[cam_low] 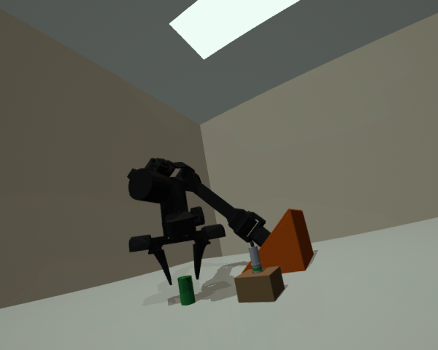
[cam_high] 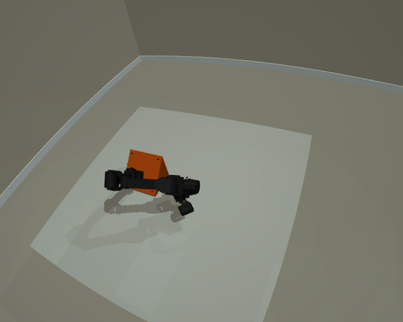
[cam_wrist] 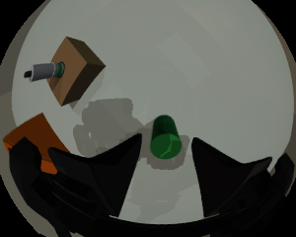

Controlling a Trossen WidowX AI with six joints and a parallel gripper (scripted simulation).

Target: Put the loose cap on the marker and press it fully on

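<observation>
My gripper tip is 20 mm above the green cap. Also, from my gripper tip: brown holder block 30 mm behind, 140 mm to the left, 20 mm below.
</observation>
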